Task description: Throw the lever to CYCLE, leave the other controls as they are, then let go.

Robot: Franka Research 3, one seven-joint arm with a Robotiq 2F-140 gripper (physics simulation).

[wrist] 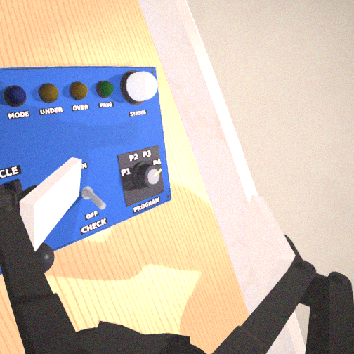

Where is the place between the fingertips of my gripper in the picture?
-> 164, 195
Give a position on a blue control panel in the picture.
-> At 108, 116
